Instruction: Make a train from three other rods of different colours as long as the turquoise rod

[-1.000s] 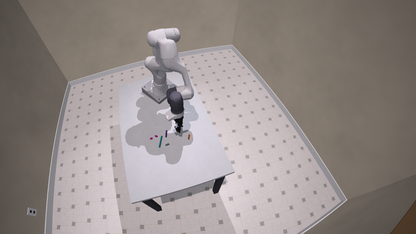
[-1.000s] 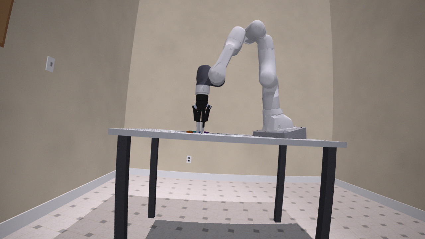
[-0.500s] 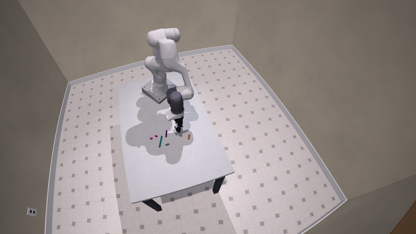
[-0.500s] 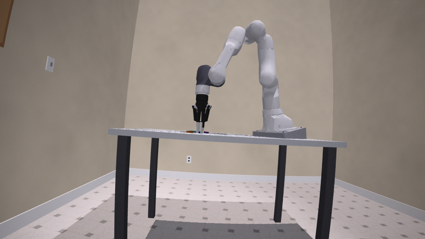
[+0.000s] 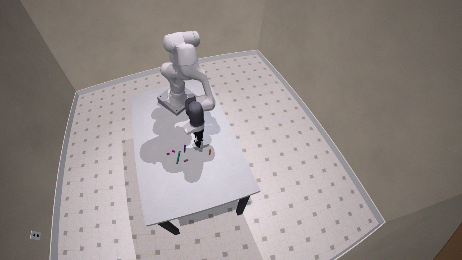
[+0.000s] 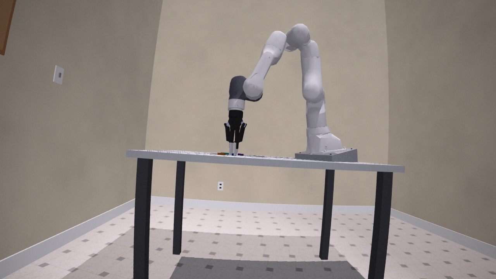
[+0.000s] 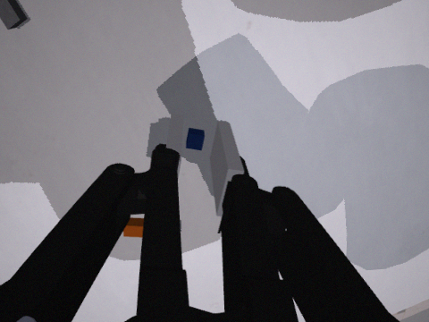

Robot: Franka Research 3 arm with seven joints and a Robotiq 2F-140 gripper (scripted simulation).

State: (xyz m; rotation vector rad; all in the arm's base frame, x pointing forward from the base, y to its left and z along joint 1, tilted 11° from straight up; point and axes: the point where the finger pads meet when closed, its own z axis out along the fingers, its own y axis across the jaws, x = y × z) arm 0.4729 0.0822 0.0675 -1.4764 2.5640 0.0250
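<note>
My gripper is now 3 cm above the blue rod. The rest, counted from my hand: orange rod (6 cm ahead, 5 cm to the left, 3 cm below); grey rod (8 cm ahead, 12 cm to the right, 3 cm below); purple rod (2 cm behind, 11 cm to the right, 3 cm below).
</note>
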